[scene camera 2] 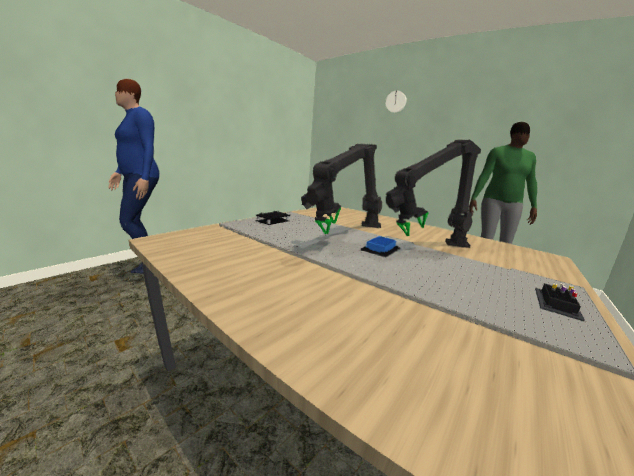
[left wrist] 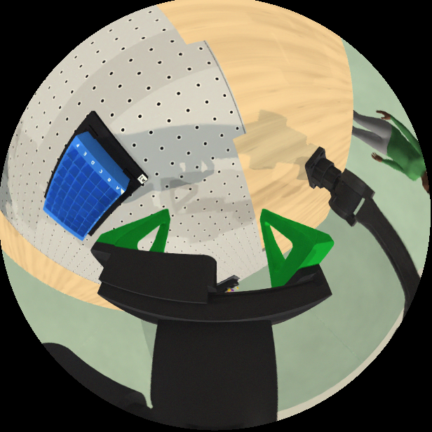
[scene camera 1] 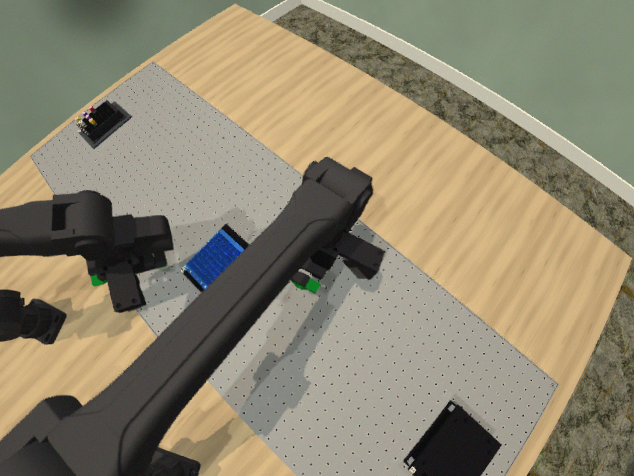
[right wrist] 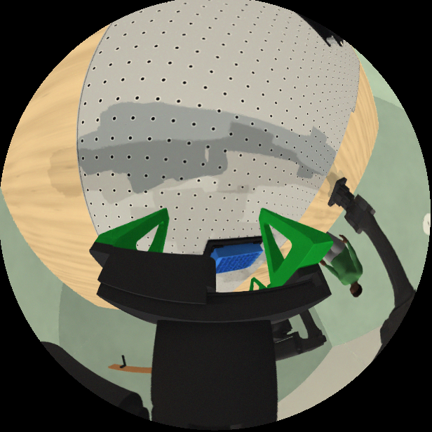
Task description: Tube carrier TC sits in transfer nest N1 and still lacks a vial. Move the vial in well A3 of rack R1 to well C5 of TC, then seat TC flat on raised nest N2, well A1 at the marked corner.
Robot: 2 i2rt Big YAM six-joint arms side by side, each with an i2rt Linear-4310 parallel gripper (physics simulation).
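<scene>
The blue carrier TC (scene camera 1: 212,256) (scene camera 2: 381,244) (left wrist: 85,190) (right wrist: 237,257) sits in the black nest N1 (scene camera 1: 236,236) (left wrist: 114,142); its wells' contents are unclear. Row A is nearest the nest's white A1 label (left wrist: 142,178). Rack R1 (scene camera 1: 108,116) (scene camera 2: 560,301), black, holds several vials with coloured caps (scene camera 1: 87,115) (scene camera 2: 563,289); A3 is unreadable. Raised nest N2 (scene camera 1: 453,445) (scene camera 2: 272,217) is black and bears nothing. My left gripper (scene camera 1: 130,273) (scene camera 2: 415,230) (left wrist: 214,213) is open and empty above the board beside TC. My right gripper (scene camera 2: 331,228) (right wrist: 213,212) is open and empty above the board, between TC and N2.
The grey perforated board (scene camera 1: 358,358) (scene camera 2: 460,286) lies on the wooden table (scene camera 1: 435,153) (scene camera 2: 307,307). In scene camera 1 the right arm (scene camera 1: 204,317) crosses over the board and hides part of TC. Two people stand beyond the table in scene camera 2.
</scene>
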